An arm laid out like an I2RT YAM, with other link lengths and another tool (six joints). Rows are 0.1 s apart.
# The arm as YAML. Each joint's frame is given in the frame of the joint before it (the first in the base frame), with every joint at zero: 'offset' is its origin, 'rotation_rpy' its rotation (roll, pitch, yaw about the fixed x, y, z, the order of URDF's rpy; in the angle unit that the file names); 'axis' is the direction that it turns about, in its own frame. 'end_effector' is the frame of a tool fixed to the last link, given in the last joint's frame.
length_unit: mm
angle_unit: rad
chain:
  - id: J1
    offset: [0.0, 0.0, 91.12]
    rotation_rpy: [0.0, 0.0, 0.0]
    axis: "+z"
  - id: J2
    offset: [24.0, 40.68, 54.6]
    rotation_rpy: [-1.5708, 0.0, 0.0]
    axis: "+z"
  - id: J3
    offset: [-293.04, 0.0, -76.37]
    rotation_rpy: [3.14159, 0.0, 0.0]
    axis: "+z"
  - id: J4
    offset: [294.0, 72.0, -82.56]
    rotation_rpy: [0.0, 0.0, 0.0]
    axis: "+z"
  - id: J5
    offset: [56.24, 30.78, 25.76]
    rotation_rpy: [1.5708, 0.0, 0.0]
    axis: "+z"
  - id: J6
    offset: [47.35, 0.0, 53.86]
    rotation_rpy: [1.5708, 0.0, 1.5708]
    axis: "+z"
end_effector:
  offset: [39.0, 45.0, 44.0]
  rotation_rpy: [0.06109, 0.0, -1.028]
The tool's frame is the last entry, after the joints.
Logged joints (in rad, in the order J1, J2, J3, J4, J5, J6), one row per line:
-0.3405 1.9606 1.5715 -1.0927 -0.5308 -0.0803
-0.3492 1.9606 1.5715 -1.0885 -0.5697 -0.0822
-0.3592 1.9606 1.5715 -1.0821 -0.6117 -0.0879
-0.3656 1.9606 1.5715 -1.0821 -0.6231 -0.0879
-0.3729 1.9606 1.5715 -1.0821 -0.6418 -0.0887
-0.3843 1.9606 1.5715 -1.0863 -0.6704 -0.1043
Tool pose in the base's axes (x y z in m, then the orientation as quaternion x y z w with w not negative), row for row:
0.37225 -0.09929 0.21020 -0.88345 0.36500 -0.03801 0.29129
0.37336 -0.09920 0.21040 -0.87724 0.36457 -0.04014 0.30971
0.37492 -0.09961 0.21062 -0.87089 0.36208 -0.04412 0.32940
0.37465 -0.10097 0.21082 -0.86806 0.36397 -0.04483 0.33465
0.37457 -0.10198 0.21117 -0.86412 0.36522 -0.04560 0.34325
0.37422 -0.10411 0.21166 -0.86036 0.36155 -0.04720 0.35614
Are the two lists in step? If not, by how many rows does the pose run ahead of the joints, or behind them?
They are in step.
